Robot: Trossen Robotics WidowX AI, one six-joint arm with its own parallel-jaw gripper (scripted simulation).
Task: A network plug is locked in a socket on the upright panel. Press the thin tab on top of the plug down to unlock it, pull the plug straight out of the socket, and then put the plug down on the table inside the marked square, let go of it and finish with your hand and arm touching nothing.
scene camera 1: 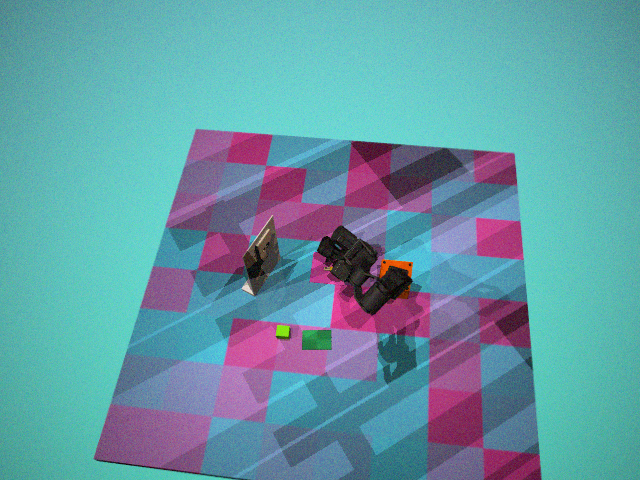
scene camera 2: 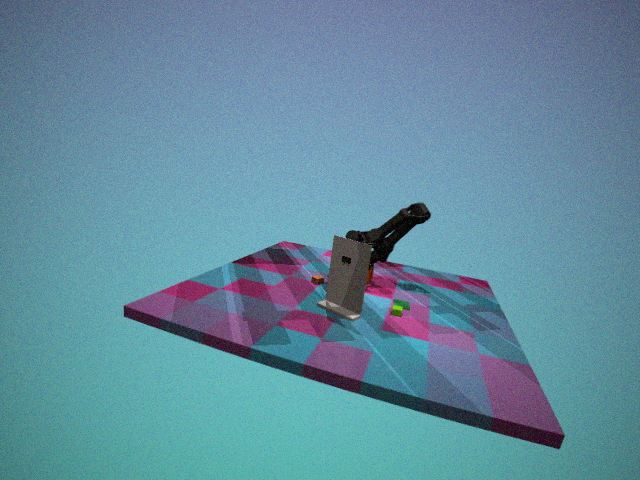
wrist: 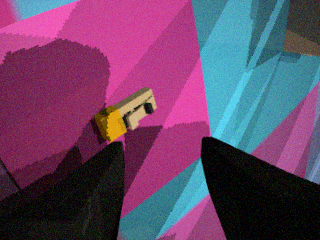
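In scene camera 1 I see my gripper (scene camera 1: 329,263) and a grey panel (scene camera 1: 263,254). Scene camera 2 gives me the grey panel (scene camera 2: 349,265), yet scene camera 2 misses the network plug, hidden by the grey panel. In the wrist view I find my gripper (wrist: 162,149), the network plug (wrist: 112,121) and a pink square (wrist: 68,68).
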